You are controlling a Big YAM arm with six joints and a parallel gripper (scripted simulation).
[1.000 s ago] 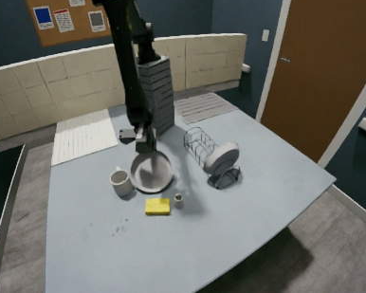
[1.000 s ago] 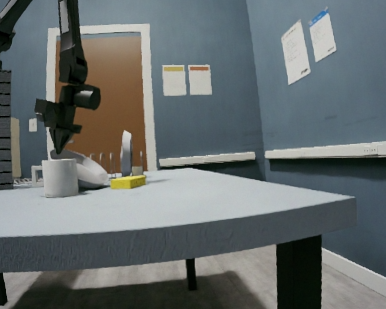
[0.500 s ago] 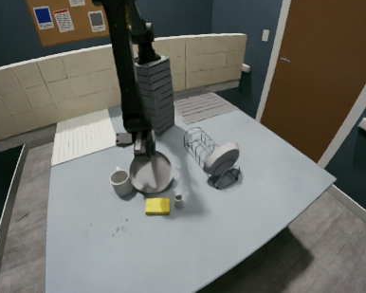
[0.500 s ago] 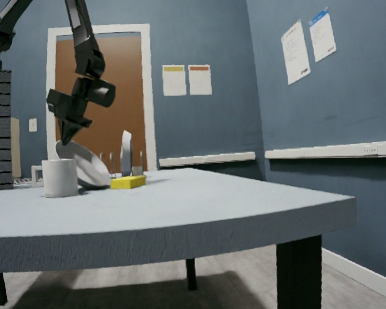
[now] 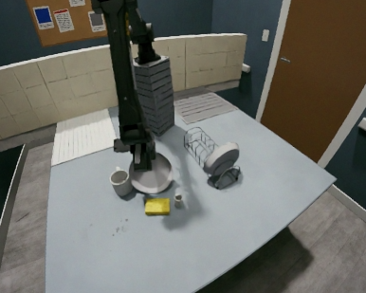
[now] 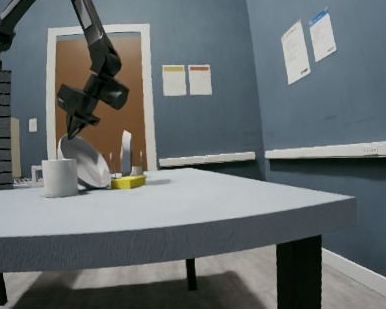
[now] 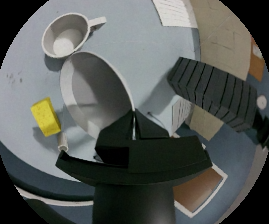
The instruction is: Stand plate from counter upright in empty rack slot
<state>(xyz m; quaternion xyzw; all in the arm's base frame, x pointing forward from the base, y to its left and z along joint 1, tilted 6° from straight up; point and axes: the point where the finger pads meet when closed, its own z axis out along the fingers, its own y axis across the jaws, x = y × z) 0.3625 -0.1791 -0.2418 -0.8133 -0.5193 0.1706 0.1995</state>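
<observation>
Right now the white plate is 40 mm ahead of my hand, 20 mm to the right of it and 80 mm below it. Round my hand: white draining mat 550 mm behind, 290 mm to the right, 150 mm below; then white mug 10 mm ahead, 150 mm to the right, 120 mm below; then small white cup 200 mm ahead, 30 mm to the left, 140 mm below.
</observation>
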